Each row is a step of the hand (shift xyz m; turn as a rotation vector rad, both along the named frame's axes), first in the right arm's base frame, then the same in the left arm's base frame.
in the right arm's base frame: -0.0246 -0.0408 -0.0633 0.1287 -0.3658 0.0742
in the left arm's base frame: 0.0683 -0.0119 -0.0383 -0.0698 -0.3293 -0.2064
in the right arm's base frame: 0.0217 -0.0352 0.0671 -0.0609 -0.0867 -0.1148
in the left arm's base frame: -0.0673 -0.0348 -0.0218 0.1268 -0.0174 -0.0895
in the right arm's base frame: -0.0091 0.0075 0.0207 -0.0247 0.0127 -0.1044
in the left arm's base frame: -0.0197 0.0131 -0.0028 0.1059 0.0200 0.0077
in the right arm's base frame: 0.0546 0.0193 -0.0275 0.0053 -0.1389 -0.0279
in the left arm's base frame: 0.0187 -0.0309 0.0530 0.0349 -0.0957 -0.0987
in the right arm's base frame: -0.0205 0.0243 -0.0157 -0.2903 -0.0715 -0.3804
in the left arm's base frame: 0.0169 0.0302 0.0075 0.4199 0.1491 -0.1887
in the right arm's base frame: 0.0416 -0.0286 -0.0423 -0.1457 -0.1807 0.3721
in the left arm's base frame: 0.0378 -0.0529 0.0102 -0.3377 0.0189 -0.2791
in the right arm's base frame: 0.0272 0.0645 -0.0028 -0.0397 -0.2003 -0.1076
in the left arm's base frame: -0.0047 0.0208 0.0667 0.1234 -0.1064 -0.1635
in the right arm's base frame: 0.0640 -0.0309 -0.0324 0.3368 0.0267 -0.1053
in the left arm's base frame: 0.0251 -0.0708 0.0214 0.0568 -0.2458 0.2482
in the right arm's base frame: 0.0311 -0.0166 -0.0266 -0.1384 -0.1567 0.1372
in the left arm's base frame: 0.0230 -0.0361 0.0106 -0.1078 0.0131 -0.2253
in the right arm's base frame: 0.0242 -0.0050 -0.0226 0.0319 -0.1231 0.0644
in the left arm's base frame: 0.0193 -0.0231 0.0145 -0.0609 -0.0995 -0.0819
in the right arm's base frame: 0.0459 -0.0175 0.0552 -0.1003 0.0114 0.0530
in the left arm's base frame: -0.0598 -0.0425 0.0086 -0.0394 0.0872 -0.0620
